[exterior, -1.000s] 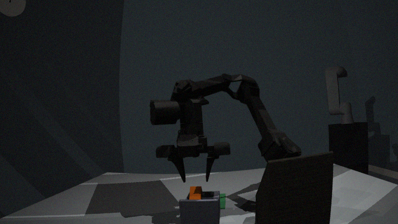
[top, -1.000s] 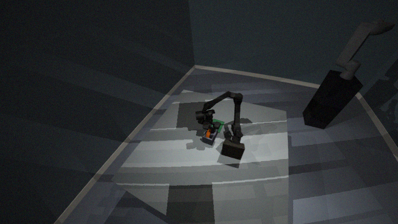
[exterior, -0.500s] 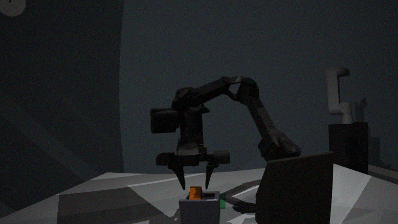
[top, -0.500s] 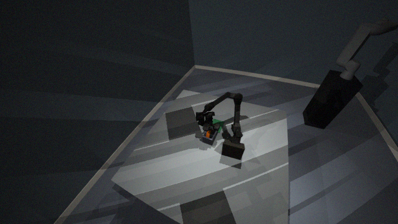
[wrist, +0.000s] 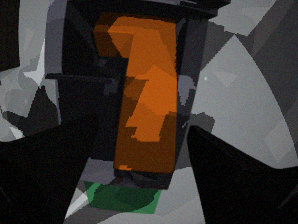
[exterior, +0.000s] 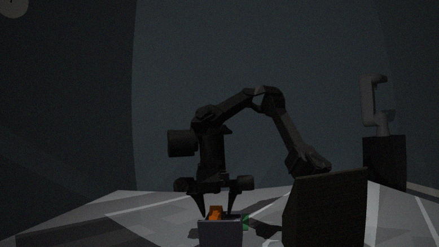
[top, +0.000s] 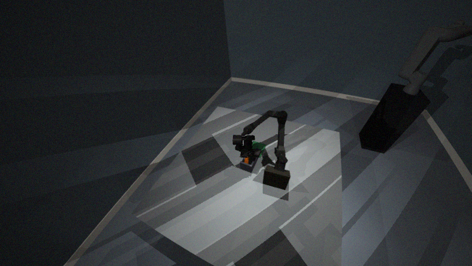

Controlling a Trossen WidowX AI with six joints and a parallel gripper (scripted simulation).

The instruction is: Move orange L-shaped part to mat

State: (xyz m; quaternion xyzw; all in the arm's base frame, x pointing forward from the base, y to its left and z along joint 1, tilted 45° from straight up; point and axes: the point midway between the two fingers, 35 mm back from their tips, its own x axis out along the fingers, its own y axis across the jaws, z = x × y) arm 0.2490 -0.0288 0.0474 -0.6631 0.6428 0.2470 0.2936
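My gripper tip is now 10 mm past the orange L-shaped part, 30 mm to the right of it and 30 mm above it. From my gripper tip the other things lie so: green mat (20 mm behind, 140 mm to the right, 80 mm below).
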